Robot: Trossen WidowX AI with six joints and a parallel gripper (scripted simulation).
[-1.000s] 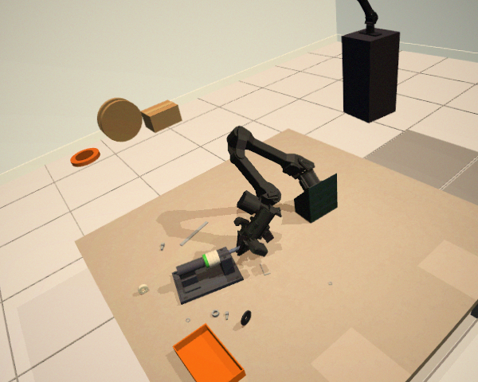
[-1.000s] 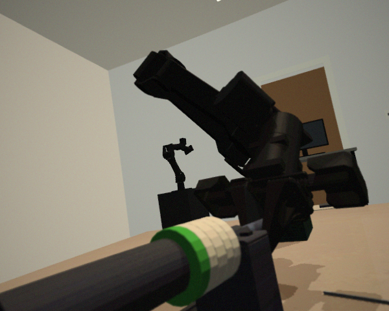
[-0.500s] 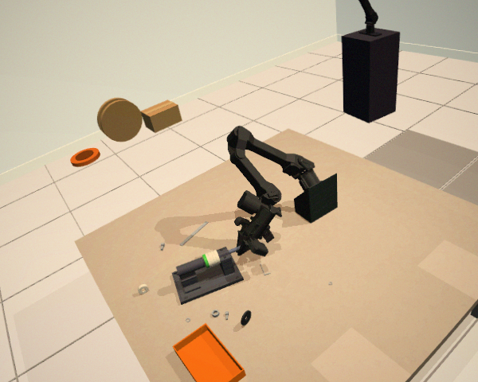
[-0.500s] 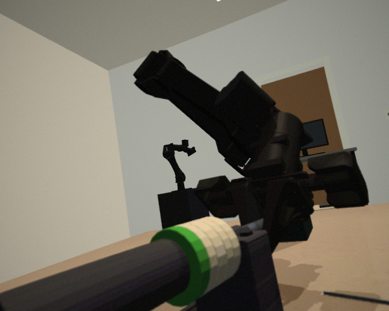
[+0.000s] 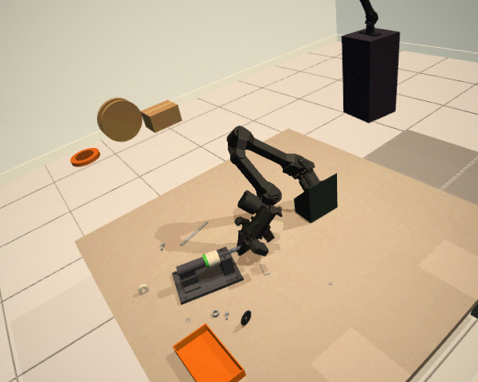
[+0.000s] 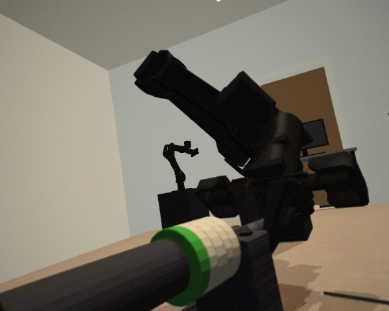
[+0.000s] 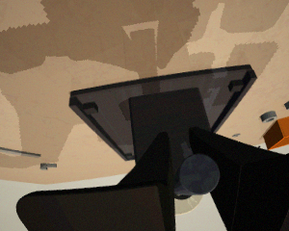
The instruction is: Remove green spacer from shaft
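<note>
My gripper tip is 5 cm short of the grey shaft, 2 cm below it and 1 cm to the left of it. Also, from my gripper tip: allen key: 8 cm to the left, 5 cm below, 5 cm behind; then green spacer: 12 cm ahead, 2 cm to the right, 2 cm above; then black ring: 23 cm to the left, 10 cm ahead, 3 cm below.
</note>
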